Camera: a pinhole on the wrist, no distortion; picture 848 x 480 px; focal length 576.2 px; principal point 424.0 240.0 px. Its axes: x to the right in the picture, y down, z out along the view. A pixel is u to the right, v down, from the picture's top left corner.
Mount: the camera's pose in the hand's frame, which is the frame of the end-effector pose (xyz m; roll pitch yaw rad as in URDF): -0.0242 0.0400 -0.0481 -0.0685 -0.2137 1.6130
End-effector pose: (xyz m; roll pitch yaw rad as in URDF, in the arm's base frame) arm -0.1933 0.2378 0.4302 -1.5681 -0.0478 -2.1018
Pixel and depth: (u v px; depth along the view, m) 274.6 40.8 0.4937
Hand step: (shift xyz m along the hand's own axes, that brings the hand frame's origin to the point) 0.1220 -0.1861 0.4175
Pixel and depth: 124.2 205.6 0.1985
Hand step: -0.0199 -0.1030 0.1243
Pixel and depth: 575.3 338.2 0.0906
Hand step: -0.0460 0.0434 0.0442
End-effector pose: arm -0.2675 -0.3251 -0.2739 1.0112 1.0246 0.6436
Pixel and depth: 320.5 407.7 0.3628
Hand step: -0.1484 -0.1043 0.2847
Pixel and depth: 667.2 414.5 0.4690
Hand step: -0.2019 0.1289 0.4416
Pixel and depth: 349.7 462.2 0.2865
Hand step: -0.1499 -0.0605 0.2160
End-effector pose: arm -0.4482 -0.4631 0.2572 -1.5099 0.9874 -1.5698
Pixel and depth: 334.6 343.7 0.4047
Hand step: -0.1183 -0.1100 0.3283
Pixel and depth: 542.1 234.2 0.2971
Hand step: -0.0414 0.0359 0.2547
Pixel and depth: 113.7 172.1 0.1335
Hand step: -0.0135 -0.0584 0.0679
